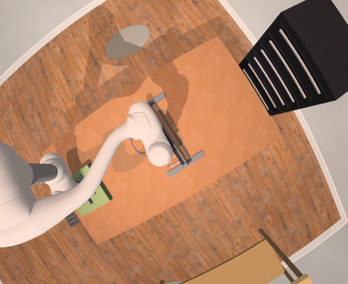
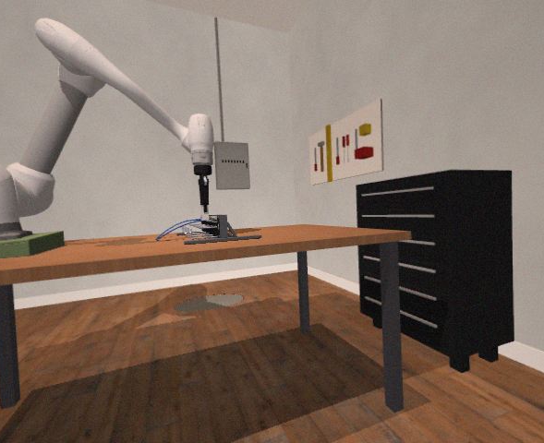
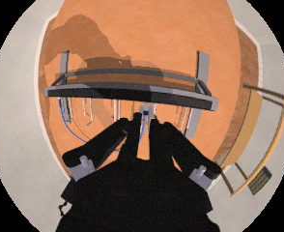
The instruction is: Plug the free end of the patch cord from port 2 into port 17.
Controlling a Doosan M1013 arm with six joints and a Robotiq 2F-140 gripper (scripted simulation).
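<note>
Now: hand 1 cm short of the pale plug and 3 cm above it.
</note>
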